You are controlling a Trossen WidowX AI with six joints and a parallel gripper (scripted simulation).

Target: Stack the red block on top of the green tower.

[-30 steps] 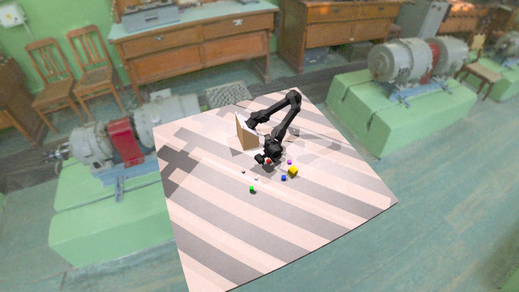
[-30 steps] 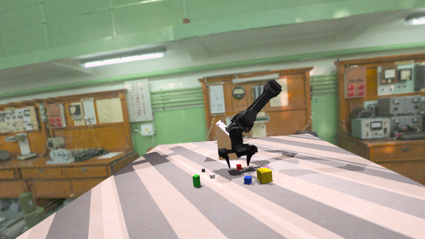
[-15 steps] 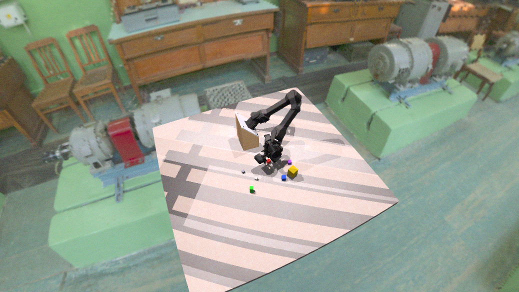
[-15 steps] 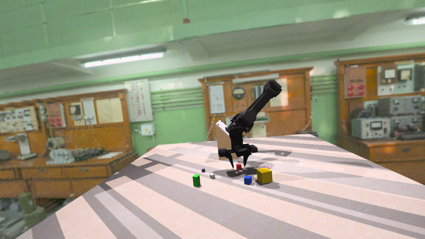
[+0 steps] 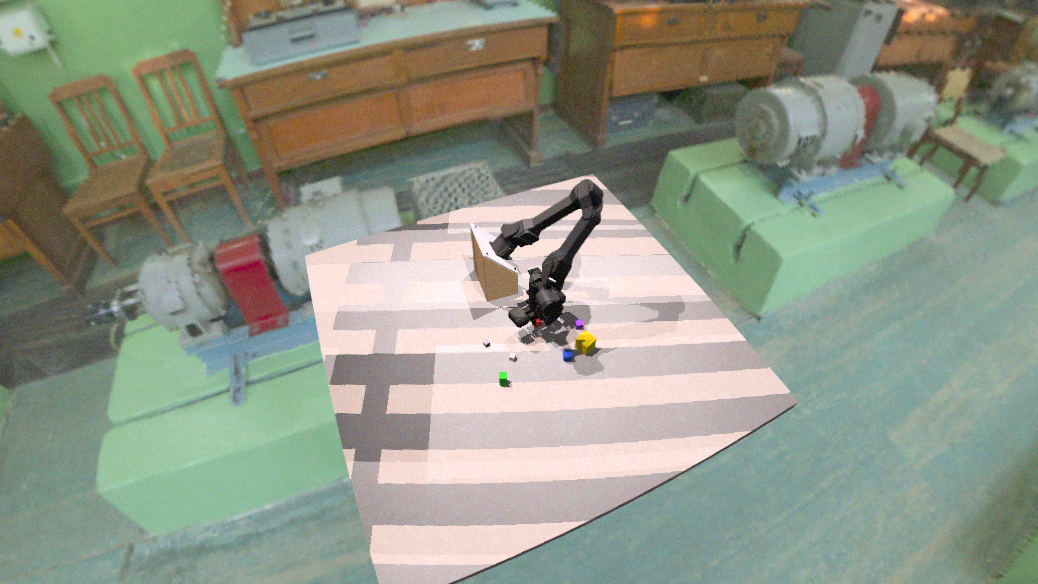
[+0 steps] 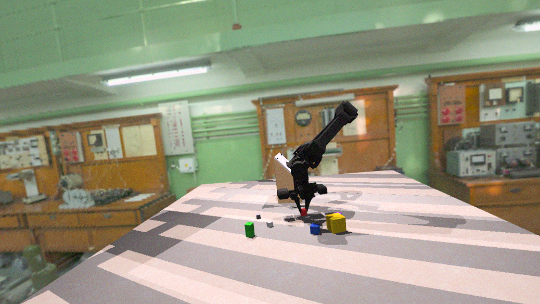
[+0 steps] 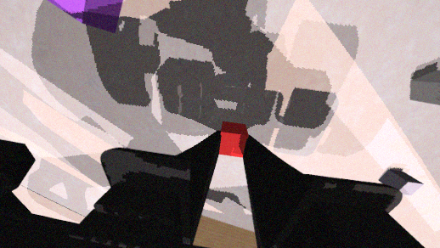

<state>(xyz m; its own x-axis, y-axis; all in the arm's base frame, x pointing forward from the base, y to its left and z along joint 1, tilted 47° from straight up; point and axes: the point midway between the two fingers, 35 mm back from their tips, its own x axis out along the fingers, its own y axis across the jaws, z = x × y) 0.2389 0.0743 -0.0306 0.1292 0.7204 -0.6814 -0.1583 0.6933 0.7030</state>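
Now: the purple cube 7 cm ahead of my gripper tip and 12 cm to the left of it. Also, from my gripper tip: blue cube (16 cm ahead, 2 cm to the left); red block (right at my gripper tip); yellow cube (15 cm ahead, 9 cm to the left, 1 cm above).
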